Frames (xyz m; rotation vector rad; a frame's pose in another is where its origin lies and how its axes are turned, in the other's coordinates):
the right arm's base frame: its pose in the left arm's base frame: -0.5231 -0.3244 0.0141 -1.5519 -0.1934 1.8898
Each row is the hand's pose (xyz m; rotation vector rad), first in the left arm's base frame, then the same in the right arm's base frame.
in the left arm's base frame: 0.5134 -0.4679 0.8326 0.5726 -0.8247 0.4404
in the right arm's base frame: -0.8140 -0.7238 -0.7605 0.8767 -1.0344 -2.1214
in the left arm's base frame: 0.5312 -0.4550 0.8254 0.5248 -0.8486 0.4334
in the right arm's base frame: -0.8018 -0.7370 -0.7750 0.8318 -0.9900 -2.1290
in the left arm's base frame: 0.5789 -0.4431 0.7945 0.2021 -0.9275 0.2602
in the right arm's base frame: -0.7728 -0.7495 -0.8237 0.6279 -0.5910 -2.2375
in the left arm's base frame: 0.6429 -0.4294 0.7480 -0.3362 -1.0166 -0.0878
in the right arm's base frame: -0.7311 -0.7619 -0.8912 0.2626 0.1051 -2.3211
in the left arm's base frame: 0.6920 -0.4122 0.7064 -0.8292 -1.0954 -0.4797
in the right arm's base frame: -0.6904 -0.7735 -0.9426 -0.1615 0.7538 -2.2874
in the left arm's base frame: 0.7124 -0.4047 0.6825 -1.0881 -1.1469 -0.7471
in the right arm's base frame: -0.6679 -0.7752 -0.9658 -0.4465 1.1123 -2.2294
